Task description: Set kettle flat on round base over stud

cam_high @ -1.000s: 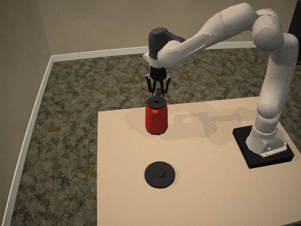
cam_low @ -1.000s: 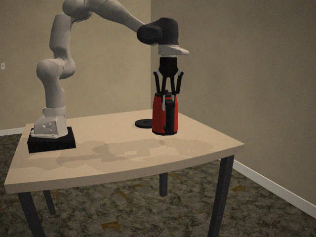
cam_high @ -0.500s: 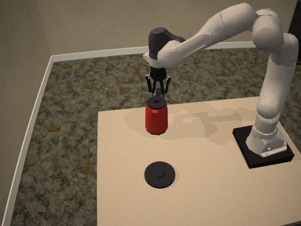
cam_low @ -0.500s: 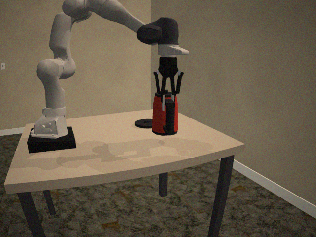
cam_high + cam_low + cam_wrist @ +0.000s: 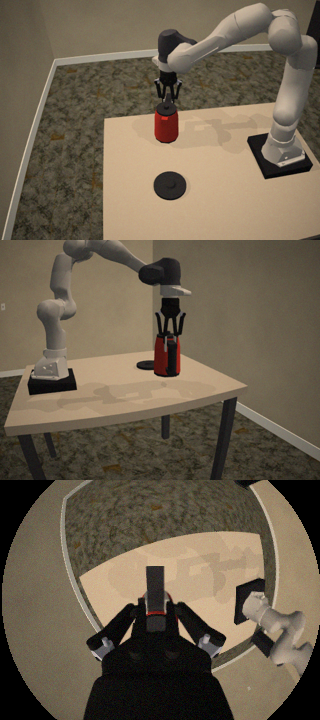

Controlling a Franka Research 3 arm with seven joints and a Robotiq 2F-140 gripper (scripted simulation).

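Now: the red kettle 6 cm below my hand, 3 cm to the left of it and 1 cm ahead of it. Also, from my hand: round kettle base: 35 cm to the left, 19 cm below, 1 cm ahead.
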